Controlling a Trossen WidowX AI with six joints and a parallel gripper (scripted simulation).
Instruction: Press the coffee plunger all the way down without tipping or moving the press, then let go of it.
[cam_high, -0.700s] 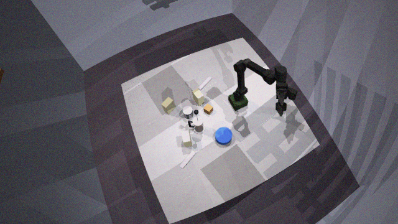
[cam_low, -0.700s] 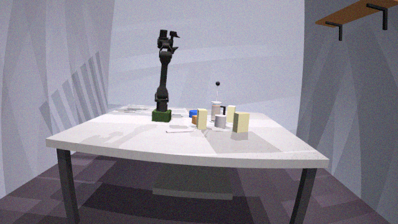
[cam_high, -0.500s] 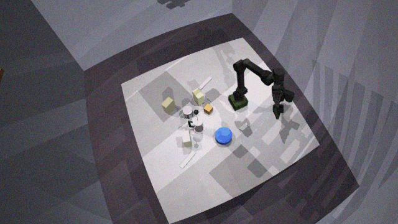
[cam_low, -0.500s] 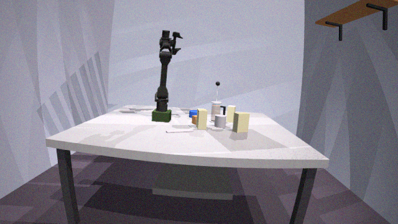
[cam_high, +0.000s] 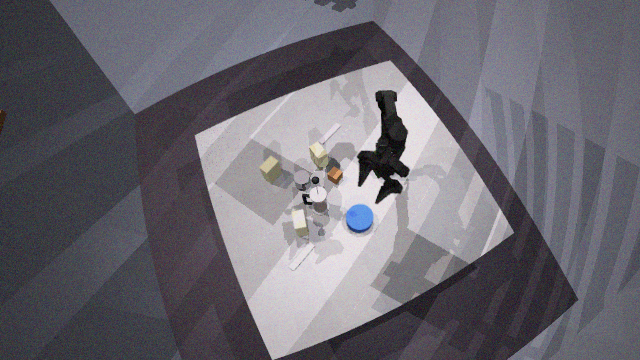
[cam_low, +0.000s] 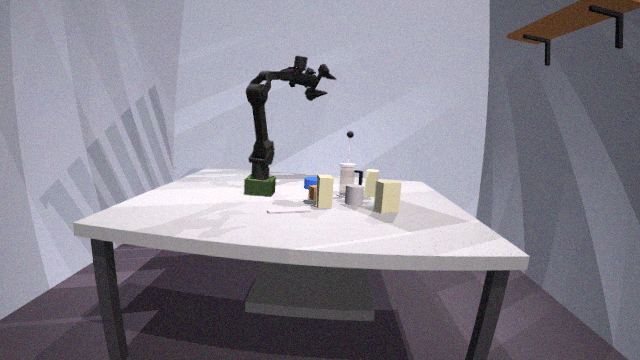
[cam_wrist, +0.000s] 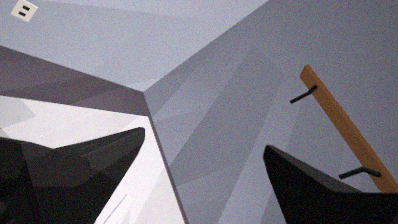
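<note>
The coffee press lies 13 cm ahead of my gripper tip, 22 cm to the right of it and 36 cm below it. From my gripper tip the other things lie so: grey cylinder (16 cm ahead, 35 cm to the right, 45 cm below); blue disc (3 cm behind, 10 cm to the right, 47 cm below).
</note>
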